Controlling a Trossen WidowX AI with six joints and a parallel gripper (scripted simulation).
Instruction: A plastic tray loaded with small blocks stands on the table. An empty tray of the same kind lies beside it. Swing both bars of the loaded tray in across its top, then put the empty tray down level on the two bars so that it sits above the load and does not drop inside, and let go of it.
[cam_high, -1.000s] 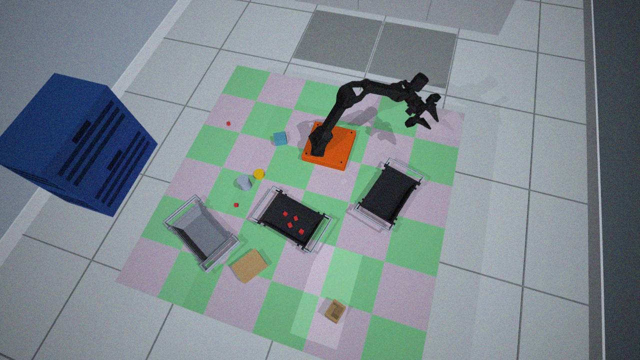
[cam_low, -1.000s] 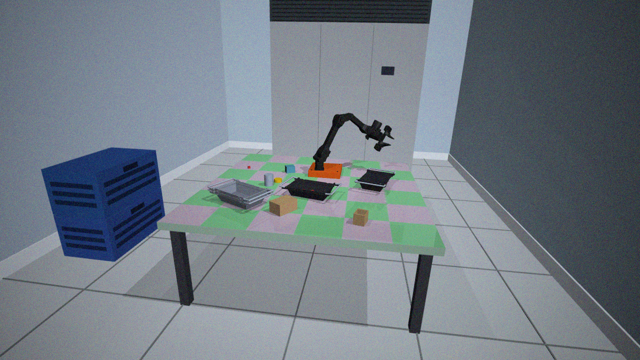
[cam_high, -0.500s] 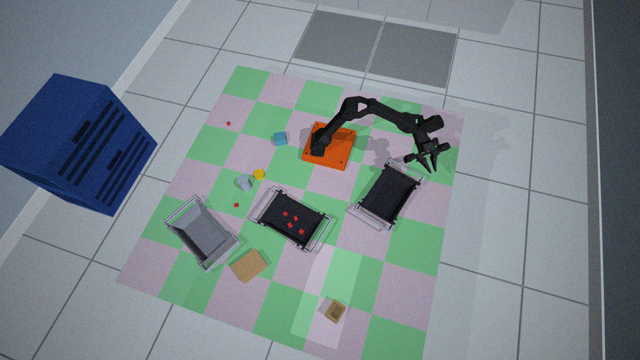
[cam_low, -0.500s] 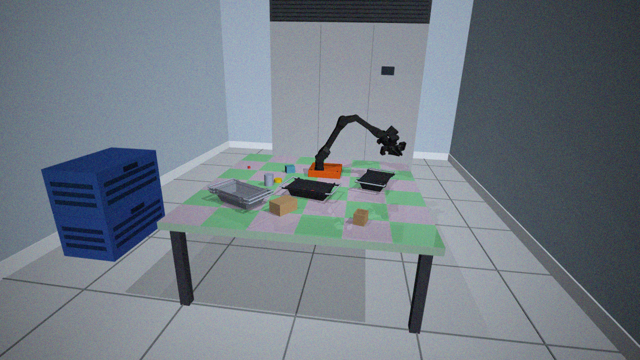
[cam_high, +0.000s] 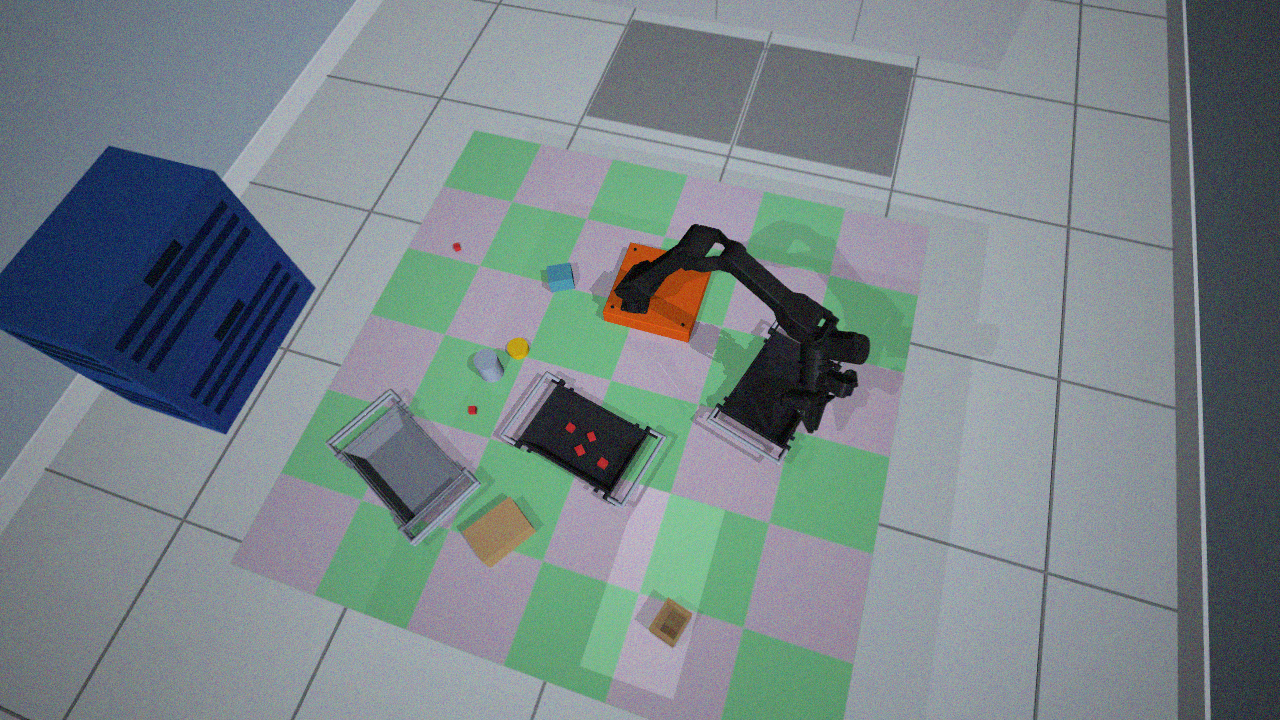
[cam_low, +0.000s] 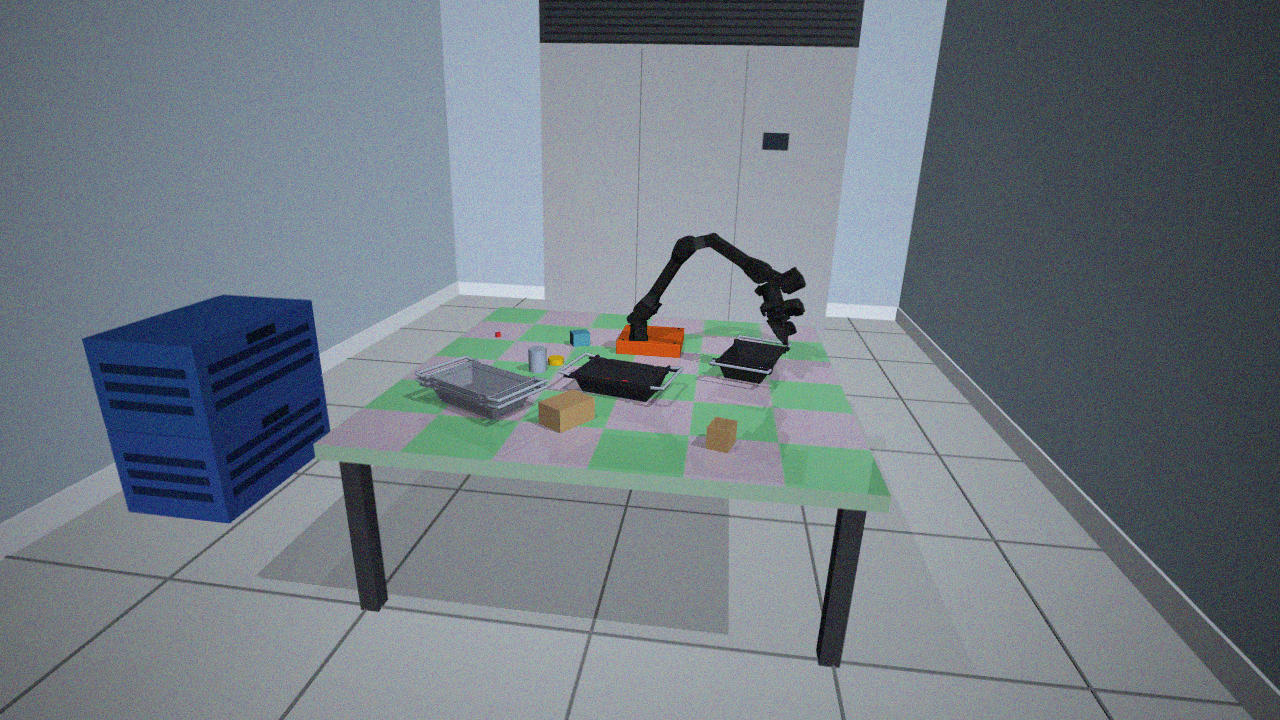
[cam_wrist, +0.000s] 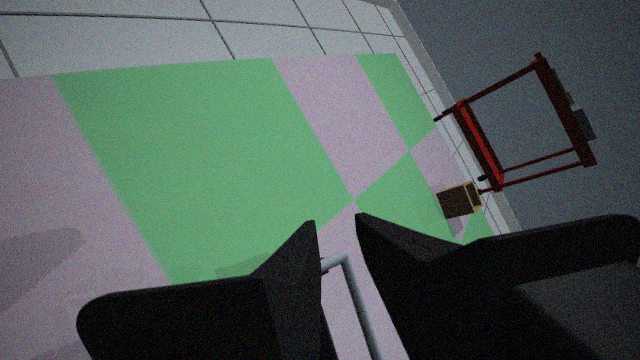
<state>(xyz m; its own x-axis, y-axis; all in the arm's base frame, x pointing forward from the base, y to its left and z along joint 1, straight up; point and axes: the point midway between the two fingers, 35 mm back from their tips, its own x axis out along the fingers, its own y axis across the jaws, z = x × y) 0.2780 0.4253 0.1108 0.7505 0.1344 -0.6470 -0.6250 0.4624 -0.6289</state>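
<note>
The red block lies 76 cm to the right of my gripper tip, 13 cm below it and 3 cm ahead of it. Round my gripper tip: small box: 40 cm ahead, 23 cm to the right, 12 cm below; then black tray: 13 cm behind, 9 cm below, 7 cm to the right; then yellow disc: 69 cm to the right, 15 cm behind, 12 cm below.
</note>
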